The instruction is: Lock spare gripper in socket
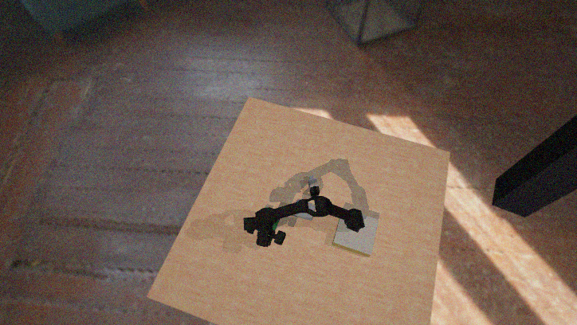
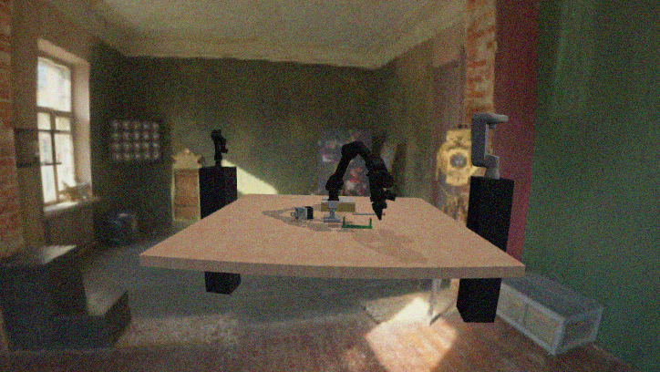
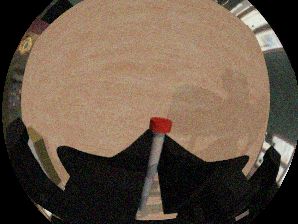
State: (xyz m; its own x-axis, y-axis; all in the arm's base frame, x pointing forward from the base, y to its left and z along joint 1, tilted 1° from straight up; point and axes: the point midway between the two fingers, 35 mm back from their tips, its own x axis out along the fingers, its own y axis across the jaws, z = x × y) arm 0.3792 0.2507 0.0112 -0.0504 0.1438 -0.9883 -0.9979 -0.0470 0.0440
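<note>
Right now my gripper tip is 100 mm to the left of the green pin cradle and 20 mm above it. The rest, counted from my gripper tip: spare gripper (100 mm behind, 390 mm to the right, 10 mm below); grey mount socket (100 mm behind, 230 mm to the right, 10 mm above).
</note>
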